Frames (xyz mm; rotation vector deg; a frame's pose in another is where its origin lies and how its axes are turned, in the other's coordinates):
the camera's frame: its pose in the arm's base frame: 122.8 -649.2 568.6 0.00 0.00 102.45
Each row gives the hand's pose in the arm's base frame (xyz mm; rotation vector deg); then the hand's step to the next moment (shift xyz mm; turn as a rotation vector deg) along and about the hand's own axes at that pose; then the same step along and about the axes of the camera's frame.
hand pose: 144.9 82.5 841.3 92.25 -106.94 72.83
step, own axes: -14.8 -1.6 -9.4 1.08 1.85 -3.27
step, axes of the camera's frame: 15.3 -6.5 -5.6 2.47 2.42 1.82
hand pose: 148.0 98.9 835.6 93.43 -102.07 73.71
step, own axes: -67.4 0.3 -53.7 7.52 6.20 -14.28
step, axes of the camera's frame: 79.8 -18.3 -27.1 9.21 9.81 10.85
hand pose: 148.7 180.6 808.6 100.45 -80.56 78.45
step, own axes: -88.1 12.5 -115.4 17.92 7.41 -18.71
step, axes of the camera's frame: 138.0 23.4 -40.4 8.98 13.21 21.70
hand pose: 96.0 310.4 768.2 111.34 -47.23 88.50
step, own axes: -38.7 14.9 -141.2 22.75 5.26 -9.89
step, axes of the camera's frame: 118.5 87.0 -7.1 1.78 6.41 24.47
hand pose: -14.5 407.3 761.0 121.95 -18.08 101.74
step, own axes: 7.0 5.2 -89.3 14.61 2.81 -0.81
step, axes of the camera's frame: 48.3 72.6 21.2 -1.65 -0.61 14.80
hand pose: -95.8 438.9 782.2 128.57 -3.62 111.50
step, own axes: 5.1 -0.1 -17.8 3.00 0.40 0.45
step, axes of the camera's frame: 6.8 15.6 7.4 -0.40 -0.76 2.94
